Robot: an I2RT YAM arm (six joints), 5 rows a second.
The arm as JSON. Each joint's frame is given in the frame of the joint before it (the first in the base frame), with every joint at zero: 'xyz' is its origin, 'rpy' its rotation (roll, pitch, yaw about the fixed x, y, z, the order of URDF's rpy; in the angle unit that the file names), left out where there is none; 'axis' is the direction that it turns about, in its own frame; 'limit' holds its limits. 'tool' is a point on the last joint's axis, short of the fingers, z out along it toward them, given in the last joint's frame.
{
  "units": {
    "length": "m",
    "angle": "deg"
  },
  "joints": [
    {
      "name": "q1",
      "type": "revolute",
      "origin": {
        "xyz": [
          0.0,
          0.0,
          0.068
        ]
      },
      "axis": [
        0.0,
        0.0,
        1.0
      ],
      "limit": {
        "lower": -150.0,
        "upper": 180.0
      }
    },
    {
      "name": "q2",
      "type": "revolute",
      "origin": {
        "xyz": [
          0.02,
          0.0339,
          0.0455
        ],
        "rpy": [
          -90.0,
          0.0,
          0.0
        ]
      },
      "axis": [
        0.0,
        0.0,
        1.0
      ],
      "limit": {
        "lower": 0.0,
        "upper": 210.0
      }
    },
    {
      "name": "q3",
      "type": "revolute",
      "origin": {
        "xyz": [
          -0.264,
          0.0,
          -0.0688
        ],
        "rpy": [
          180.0,
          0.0,
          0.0
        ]
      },
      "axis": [
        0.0,
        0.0,
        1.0
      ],
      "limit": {
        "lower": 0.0,
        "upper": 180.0
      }
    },
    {
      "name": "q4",
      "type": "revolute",
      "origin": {
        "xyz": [
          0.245,
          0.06,
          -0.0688
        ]
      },
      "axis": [
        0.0,
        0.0,
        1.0
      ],
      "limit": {
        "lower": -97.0,
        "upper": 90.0
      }
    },
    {
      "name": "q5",
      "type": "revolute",
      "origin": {
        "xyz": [
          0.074,
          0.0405,
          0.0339
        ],
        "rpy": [
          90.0,
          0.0,
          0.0
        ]
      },
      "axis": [
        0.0,
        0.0,
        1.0
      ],
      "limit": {
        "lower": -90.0,
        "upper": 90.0
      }
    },
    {
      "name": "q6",
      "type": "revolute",
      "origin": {
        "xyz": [
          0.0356,
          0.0,
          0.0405
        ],
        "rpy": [
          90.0,
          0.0,
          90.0
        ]
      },
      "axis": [
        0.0,
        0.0,
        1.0
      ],
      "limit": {
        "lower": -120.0,
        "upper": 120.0
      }
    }
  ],
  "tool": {
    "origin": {
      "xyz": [
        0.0,
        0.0,
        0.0
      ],
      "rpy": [
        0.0,
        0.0,
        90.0
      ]
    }
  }
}
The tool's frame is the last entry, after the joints.
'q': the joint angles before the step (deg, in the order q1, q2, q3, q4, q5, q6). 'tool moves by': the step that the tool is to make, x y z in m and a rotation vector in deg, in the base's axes. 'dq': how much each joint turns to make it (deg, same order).
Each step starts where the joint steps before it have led.
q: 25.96 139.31 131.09 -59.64 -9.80 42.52
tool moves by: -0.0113 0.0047 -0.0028 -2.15 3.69 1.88
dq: 1.04 0.00 0.01 -4.43 -0.02 -0.90
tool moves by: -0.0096 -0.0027 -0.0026 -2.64 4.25 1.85
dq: 0.22 -0.02 -0.03 -5.26 -0.02 -1.70
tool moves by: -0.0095 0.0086 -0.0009 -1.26 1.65 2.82
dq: 1.41 0.03 0.04 -2.31 0.06 -1.48
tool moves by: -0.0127 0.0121 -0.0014 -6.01 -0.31 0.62
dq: 2.38 0.00 -0.04 -2.56 5.57 0.92
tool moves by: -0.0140 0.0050 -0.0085 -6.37 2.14 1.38
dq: 1.70 0.01 -1.70 -3.47 4.29 -0.05
